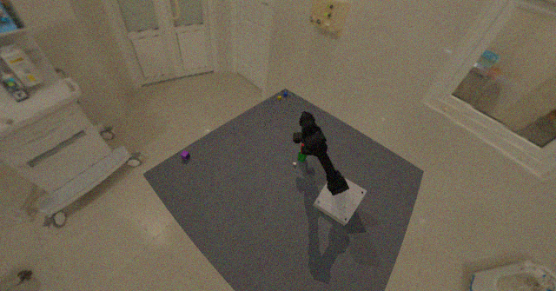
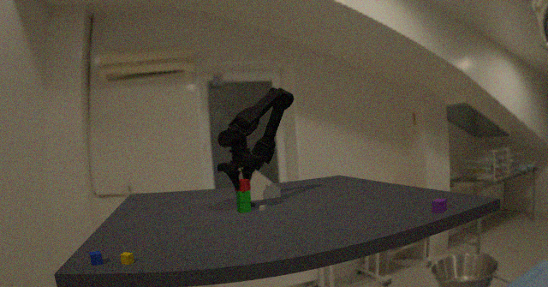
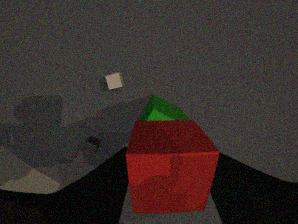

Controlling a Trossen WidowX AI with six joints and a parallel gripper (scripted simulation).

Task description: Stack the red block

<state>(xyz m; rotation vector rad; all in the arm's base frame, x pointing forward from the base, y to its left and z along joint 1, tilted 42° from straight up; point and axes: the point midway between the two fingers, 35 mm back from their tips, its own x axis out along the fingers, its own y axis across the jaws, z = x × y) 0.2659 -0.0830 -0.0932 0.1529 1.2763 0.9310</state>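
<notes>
Now: gripper tip 1 cm below the red block. Also, from my gripper tip: blue block 51 cm to the right, 46 cm ahead, 8 cm below; small white object 8 cm below, 7 cm to the left, 1 cm ahead; yellow block 47 cm ahead, 43 cm to the right, 8 cm below.
</notes>
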